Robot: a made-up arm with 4 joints.
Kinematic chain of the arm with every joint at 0, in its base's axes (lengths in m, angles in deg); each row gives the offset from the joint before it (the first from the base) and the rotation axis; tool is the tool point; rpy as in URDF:
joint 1: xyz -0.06 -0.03 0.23 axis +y
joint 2: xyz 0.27 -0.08 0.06 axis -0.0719 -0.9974 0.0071
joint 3: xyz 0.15 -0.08 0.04 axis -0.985 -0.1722 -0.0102
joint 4: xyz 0 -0.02 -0.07 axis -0.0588 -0.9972 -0.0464
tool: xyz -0.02 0.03 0.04 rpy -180 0 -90
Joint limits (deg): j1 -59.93..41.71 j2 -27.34..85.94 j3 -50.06..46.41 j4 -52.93..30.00
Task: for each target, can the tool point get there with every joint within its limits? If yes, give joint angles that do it. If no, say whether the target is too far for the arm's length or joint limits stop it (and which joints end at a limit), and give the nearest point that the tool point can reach.
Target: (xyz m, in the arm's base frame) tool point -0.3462 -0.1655 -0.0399
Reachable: no: joint limits stop it (at a limit: joint 1, joint 2, joint 4) | nearest point 0.2121 -0.1913 -0.0179 | short by 0.559 m
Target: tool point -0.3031 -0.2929 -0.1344
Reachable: no: joint limits stop it (at a limit: joint 1, joint 2, joint 4) | nearest point 0.2130 -0.2033 -0.0199 | short by 0.536 m
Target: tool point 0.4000 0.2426 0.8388
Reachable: no: too far | nearest point 0.2078 -0.1621 0.5844 | short by 0.515 m
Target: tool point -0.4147 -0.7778 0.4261
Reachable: no: too far | nearest point -0.1381 -0.1894 0.5755 | short by 0.667 m
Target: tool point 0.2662 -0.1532 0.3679
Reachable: yes | joints 5.75 60.72 -34.41 21.68
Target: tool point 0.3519 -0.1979 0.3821
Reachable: yes | joints -6.20 10.50 38.25 -38.56
